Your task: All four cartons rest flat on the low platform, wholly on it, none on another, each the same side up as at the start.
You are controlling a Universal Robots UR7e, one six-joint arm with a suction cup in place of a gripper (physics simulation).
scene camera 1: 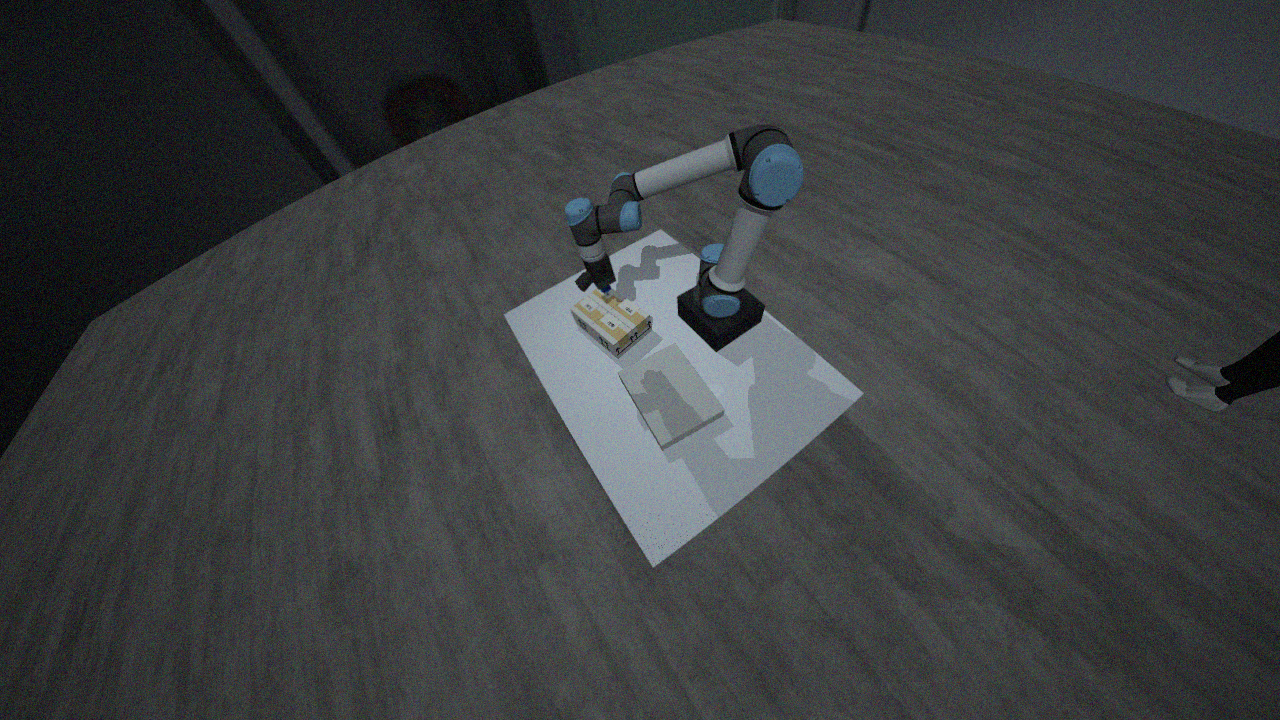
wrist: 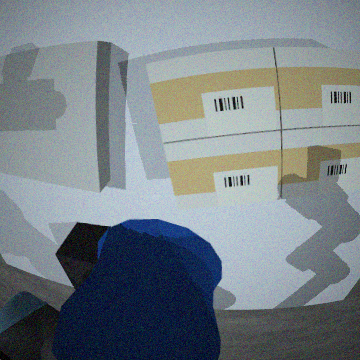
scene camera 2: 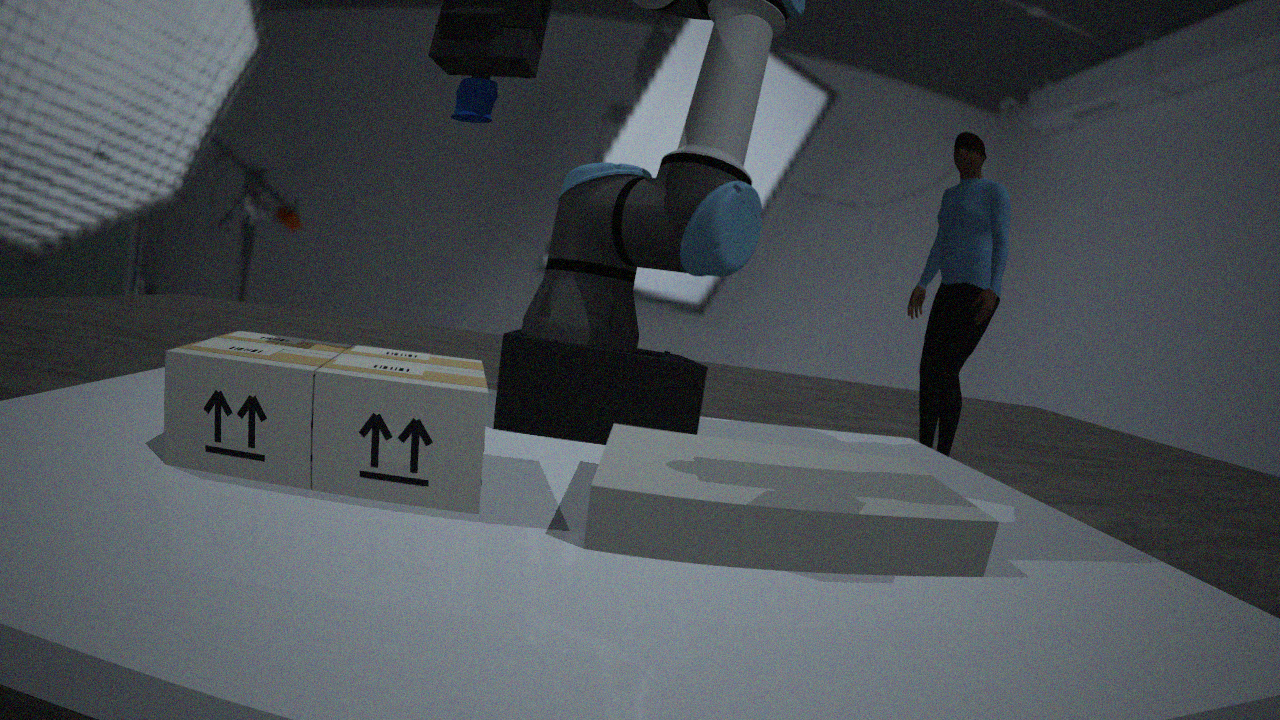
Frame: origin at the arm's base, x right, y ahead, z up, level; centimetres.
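Seen in the pictures: hand, tool point: (scene camera 1: 605, 288) (wrist: 156, 270) (scene camera 2: 471, 118); arm's base, link origin: (scene camera 2: 578, 341).
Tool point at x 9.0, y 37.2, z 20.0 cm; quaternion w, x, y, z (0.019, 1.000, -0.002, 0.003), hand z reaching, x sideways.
Offsets run from my tool point to a thing's middle. "pt": to the spot under its first point. Level surfaces: height alone.
Four white cartons with yellow tape and barcode labels stand packed two by two on the white table {dz -30.6 cm} (scene camera 1: 572, 385) (scene camera 2: 295, 573). In the wrist view I see their tops: one carton {dz -25.9, dx +1.8, dy +2.0 cm} (wrist: 175, 102), a second {dz -25.9, dx +15.4, dy +5.4 cm} (wrist: 300, 80), a third {dz -25.9, dx +4.1, dy -7.3 cm} (wrist: 192, 175) and a fourth {dz -25.9, dx +17.7, dy -3.9 cm} (wrist: 295, 160), partly in the arm's shadow. In scene view 2 two front cartons {pt dz -25.9, dx +14.0, dy +9.8 cm} (scene camera 2: 237, 420) {pt dz -25.4, dx +0.4, dy +6.5 cm} (scene camera 2: 398, 438) show upright double arrows. The low grey platform {dz -28.2, dx -30.6, dy -3.2 cm} (scene camera 1: 698, 376) (scene camera 2: 792, 532) (wrist: 75, 155) lies beside the block, apart from it, with no carton on it. My blue suction cup (scene camera 1: 606, 290) (scene camera 2: 473, 114) (wrist: 160, 280) hangs above table height, touching no carton, and holds nothing.
The arm's black base (scene camera 1: 720, 324) (scene camera 2: 599, 385) stands on the table behind the cartons and platform. A narrow gap separates the block from the platform. A person in a blue top (scene camera 2: 971, 232) stands off the table. A pale panel (scene camera 2: 107, 107) fills the upper left.
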